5 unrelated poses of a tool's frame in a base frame.
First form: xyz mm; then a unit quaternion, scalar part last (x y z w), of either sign.
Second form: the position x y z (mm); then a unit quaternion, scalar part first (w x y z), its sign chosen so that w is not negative. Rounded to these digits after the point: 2 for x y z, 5 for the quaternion.
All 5 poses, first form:
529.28, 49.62, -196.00, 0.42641, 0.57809, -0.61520, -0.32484
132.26, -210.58, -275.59, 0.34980, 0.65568, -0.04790, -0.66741
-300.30, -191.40, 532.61, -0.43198, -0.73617, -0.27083, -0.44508
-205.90, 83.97, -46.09, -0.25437, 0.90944, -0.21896, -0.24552
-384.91, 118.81, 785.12, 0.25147, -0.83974, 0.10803, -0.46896
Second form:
529.28, 49.62, -196.00, 0.32484, -0.42641, -0.57809, 0.61520
132.26, -210.58, -275.59, 0.66741, -0.34980, -0.65568, 0.04790
-300.30, -191.40, 532.61, 0.44508, 0.43198, 0.73617, 0.27083
-205.90, 83.97, -46.09, 0.24552, 0.25437, -0.90944, 0.21896
-384.91, 118.81, 785.12, 0.46896, -0.25147, 0.83974, -0.10803

